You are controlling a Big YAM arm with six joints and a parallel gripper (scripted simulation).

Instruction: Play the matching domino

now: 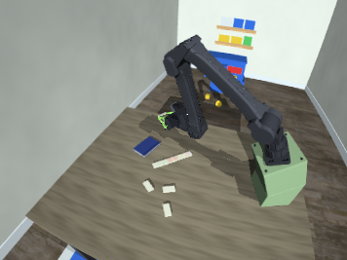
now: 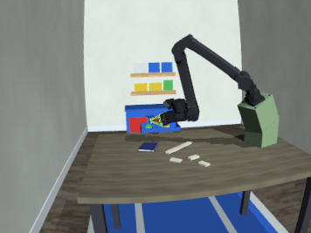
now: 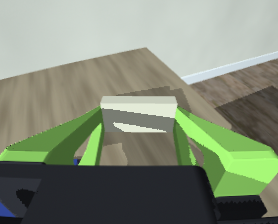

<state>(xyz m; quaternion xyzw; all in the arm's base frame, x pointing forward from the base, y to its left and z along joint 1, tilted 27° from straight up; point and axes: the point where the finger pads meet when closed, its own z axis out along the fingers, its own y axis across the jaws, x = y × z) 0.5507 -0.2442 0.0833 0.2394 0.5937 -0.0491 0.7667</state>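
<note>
The domino is right at my hand.
</note>
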